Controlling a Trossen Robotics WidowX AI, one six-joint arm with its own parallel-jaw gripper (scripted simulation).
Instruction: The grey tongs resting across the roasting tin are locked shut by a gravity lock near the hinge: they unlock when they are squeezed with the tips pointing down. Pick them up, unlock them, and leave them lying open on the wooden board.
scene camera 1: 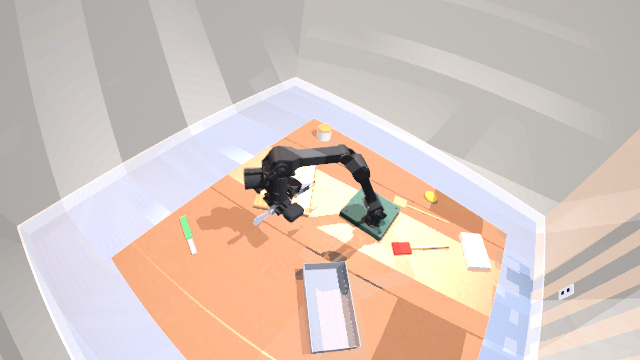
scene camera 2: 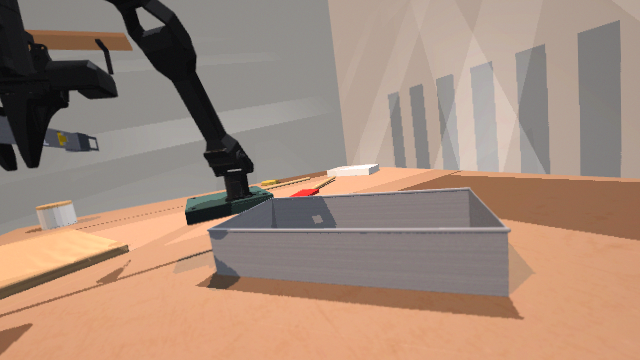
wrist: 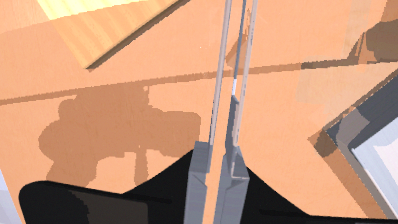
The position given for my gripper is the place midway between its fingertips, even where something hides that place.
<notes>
I see my gripper (scene camera 2: 22, 169), a jar (scene camera 2: 60, 214) and a white block (scene camera 1: 474, 252).
My gripper is seen too in scene camera 1 (scene camera 1: 277, 213) and in the wrist view (wrist: 211, 158). The wrist view does not show the jar: it is out of frame. The wrist view misses the white block: it is out of frame.
</notes>
